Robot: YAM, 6 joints.
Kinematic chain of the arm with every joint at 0, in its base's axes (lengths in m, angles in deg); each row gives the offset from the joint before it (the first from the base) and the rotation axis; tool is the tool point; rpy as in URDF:
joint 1: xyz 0 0 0.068 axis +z
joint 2: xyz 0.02 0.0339 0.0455 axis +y
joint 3: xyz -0.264 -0.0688 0 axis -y
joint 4: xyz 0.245 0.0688 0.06 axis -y
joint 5: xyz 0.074 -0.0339 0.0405 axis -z
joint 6: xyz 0.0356 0 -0.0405 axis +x
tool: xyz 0 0 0 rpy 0 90 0
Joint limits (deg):
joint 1: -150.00..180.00
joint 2: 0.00..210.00
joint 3: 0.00..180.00
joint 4: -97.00..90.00
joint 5: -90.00..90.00
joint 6: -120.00..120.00
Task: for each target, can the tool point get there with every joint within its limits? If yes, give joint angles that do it. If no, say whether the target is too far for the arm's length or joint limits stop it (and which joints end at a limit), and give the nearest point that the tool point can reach.
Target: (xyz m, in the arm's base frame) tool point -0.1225 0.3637 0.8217
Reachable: no: too far | nearest point -0.0977 0.2899 0.6702 | short by 0.170 m
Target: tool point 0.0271 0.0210 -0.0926
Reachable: yes | joints 114.79 182.89 27.51 0.17 69.92 36.39
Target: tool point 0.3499 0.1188 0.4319
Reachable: yes | joints 13.90 92.28 84.90 24.38 -61.42 91.62
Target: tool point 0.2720 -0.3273 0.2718
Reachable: yes | joints -46.25 111.89 68.88 66.04 56.95 -80.06
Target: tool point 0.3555 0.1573 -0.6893
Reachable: no: too far | nearest point 0.2950 0.1305 -0.3727 | short by 0.323 m
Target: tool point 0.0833 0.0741 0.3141
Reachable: yes | joints 37.44 19.30 28.06 0.12 -13.36 -41.35
